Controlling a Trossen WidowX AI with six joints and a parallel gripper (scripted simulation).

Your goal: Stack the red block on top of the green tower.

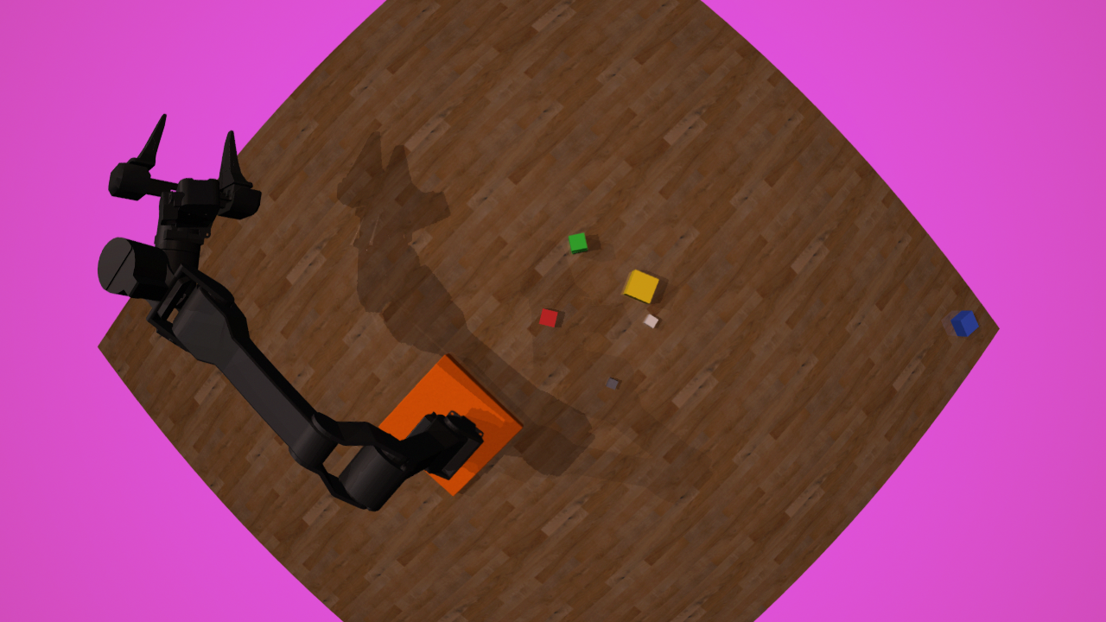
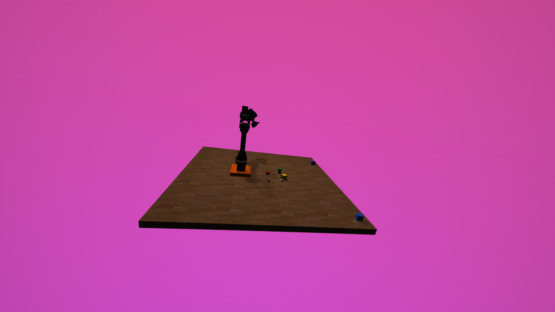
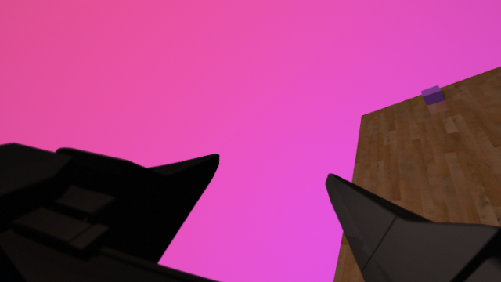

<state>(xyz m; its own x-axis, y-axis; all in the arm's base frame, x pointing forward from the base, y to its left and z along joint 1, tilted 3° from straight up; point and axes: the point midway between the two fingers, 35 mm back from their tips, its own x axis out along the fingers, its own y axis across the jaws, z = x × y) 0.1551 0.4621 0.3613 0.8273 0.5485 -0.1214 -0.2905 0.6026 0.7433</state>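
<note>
The red block is 60 mm ahead of my gripper tip, 470 mm to the right of it and 400 mm below it. The rest, counted from my gripper tip: yellow block: 180 mm ahead, 550 mm to the right, 390 mm below; small white block: 150 mm ahead, 600 mm to the right, 410 mm below; small grey block: 30 mm ahead, 610 mm to the right, 410 mm below.
</note>
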